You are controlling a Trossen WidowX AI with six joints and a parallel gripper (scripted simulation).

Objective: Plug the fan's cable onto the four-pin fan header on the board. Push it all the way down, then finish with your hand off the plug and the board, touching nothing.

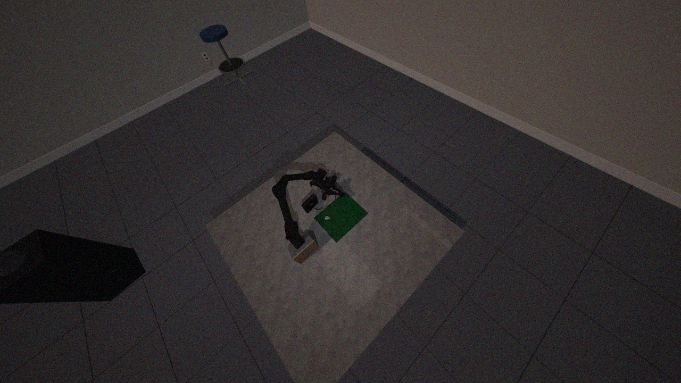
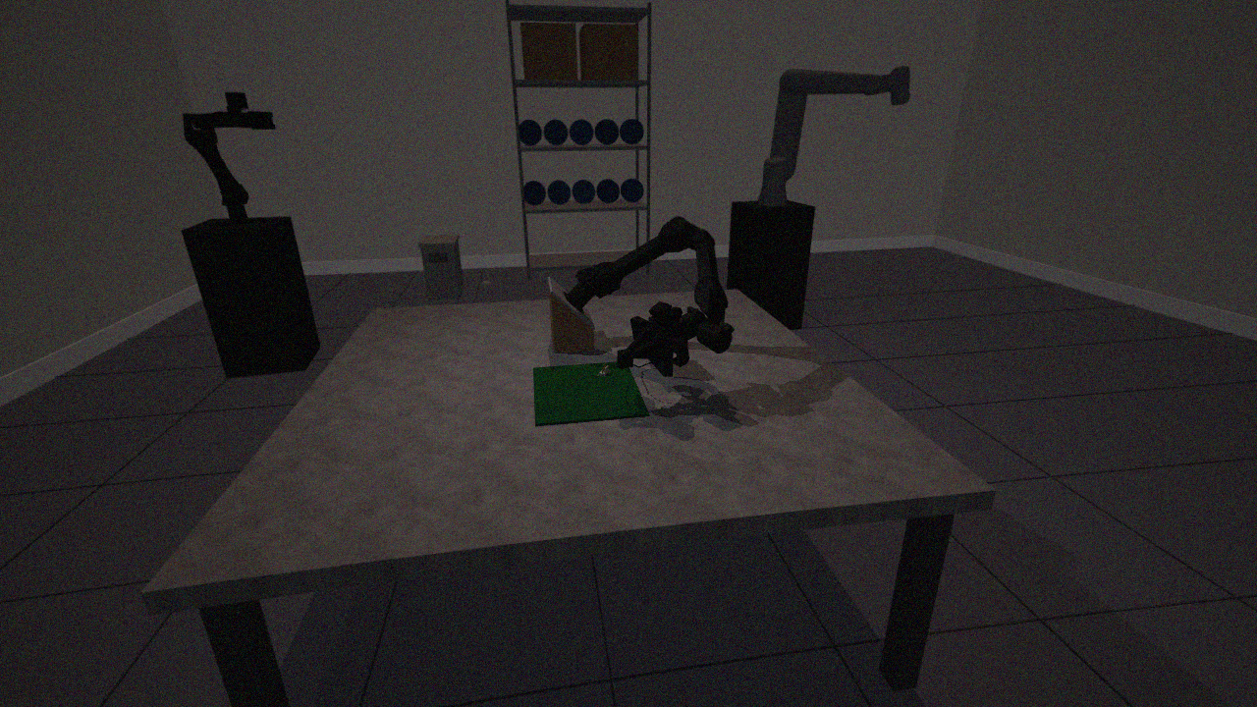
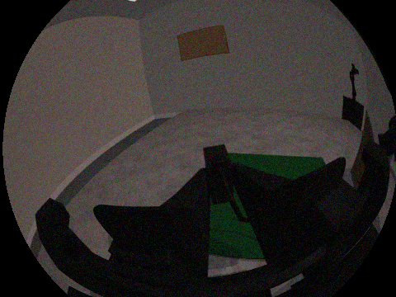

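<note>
The dark plug is 1 cm below my gripper tip. From my gripper tip the other things lie so: green board: 13 cm below, 9 cm behind, 8 cm to the right; black fan: 18 cm behind, 13 cm to the left, 6 cm below.
</note>
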